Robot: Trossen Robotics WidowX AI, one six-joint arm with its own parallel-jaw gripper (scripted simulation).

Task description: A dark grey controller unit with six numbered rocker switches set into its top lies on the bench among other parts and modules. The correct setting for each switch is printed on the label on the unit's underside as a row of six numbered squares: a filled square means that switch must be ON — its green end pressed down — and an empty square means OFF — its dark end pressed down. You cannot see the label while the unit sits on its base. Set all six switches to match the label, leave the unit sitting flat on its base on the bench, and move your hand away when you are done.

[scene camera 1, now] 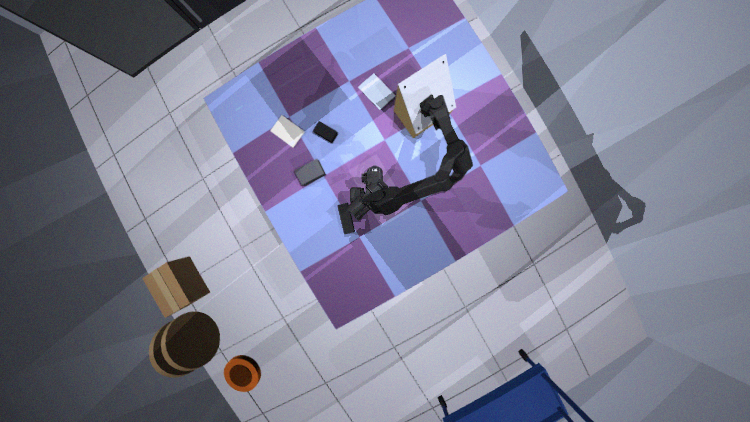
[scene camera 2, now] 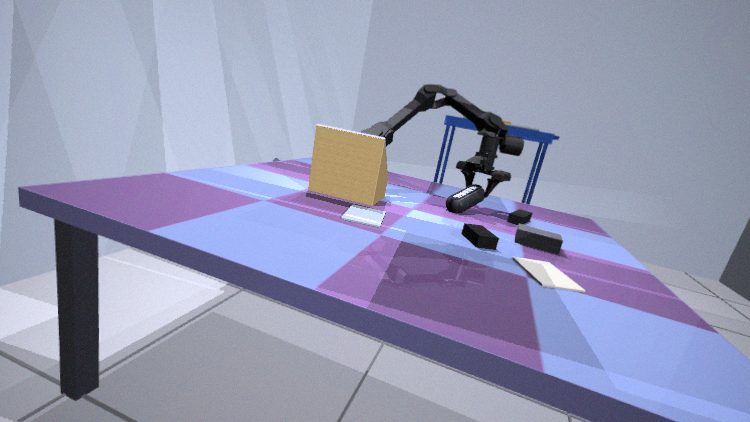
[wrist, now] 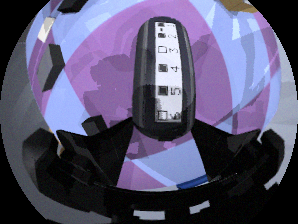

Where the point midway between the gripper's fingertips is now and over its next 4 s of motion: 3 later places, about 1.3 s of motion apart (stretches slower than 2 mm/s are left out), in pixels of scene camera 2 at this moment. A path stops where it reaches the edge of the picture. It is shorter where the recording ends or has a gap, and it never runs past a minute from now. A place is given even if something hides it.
My gripper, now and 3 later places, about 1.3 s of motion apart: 476, 194; 475, 202; 468, 195; 465, 185
